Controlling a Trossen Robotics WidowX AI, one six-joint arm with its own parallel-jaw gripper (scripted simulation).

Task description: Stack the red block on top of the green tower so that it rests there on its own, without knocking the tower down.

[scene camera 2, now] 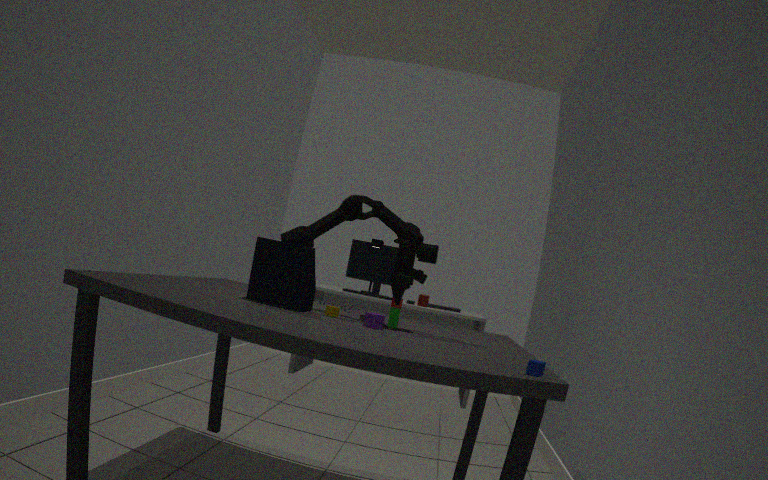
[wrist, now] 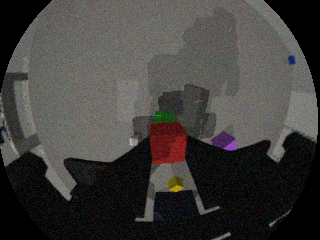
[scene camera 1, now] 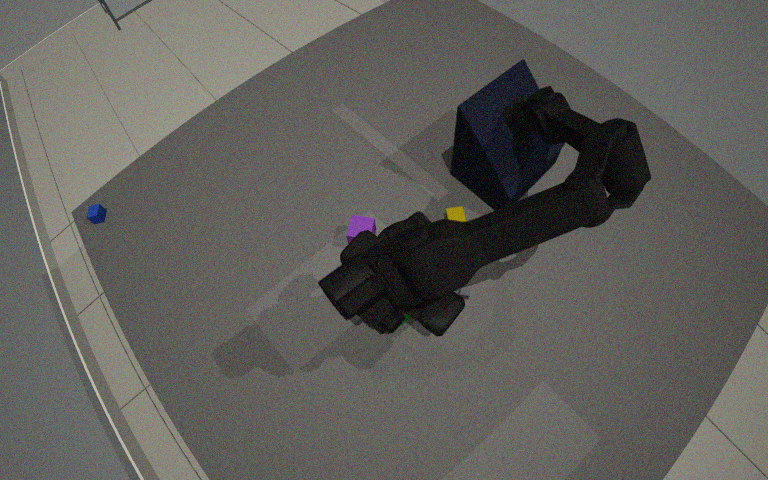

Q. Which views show my gripper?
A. Scene camera 2, the wrist view and scene camera 1: all of them.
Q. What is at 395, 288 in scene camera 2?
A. My gripper.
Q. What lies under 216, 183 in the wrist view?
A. My gripper.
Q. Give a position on a red block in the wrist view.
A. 168, 140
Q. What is my gripper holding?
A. A red block.
